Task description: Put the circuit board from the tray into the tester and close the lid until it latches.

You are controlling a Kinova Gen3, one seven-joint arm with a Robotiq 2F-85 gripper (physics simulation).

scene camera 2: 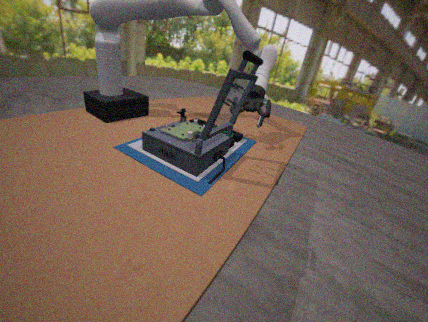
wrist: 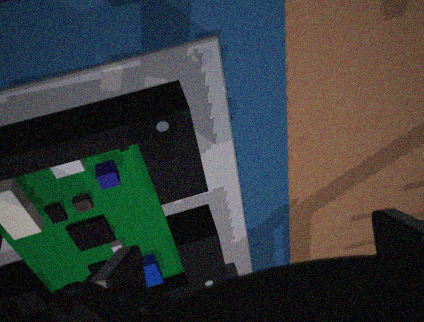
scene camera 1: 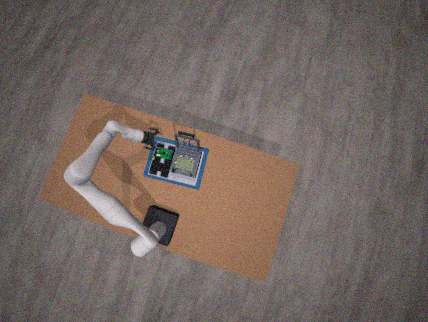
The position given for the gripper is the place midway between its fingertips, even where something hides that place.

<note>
The gripper (wrist: 257, 253) is open, holding nothing. Also in view: a green circuit board (wrist: 69, 219). Also in view: a tester lid (scene camera 2: 238, 84).
</note>
